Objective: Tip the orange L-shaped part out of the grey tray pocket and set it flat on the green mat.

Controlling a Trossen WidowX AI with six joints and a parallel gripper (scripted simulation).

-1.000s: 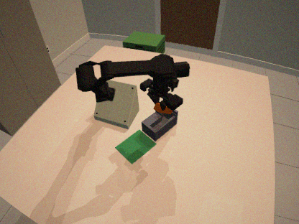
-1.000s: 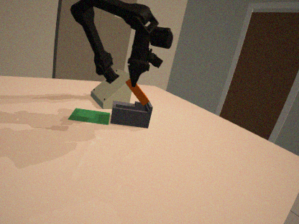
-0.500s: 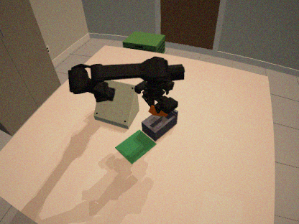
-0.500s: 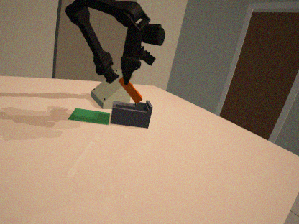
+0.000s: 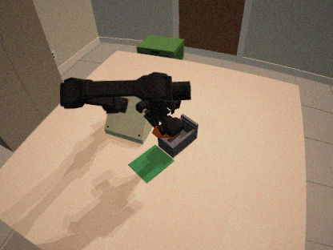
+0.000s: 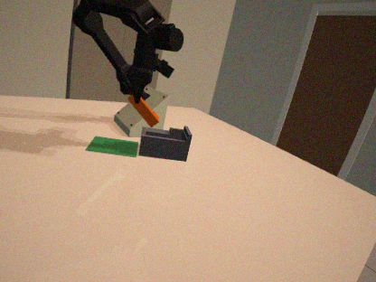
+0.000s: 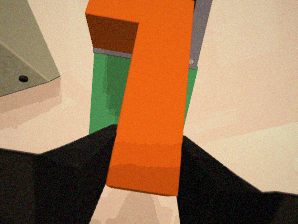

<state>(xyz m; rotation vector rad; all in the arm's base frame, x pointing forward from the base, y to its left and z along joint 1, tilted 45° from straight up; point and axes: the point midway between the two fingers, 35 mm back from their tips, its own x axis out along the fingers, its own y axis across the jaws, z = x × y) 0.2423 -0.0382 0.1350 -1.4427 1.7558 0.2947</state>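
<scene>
My gripper tip is 30 mm past the green mat, 40 mm to the left of it and 170 mm above it. The rest, counted from my gripper tip: orange L-shaped part: 40 mm to the left, 30 mm below.
</scene>
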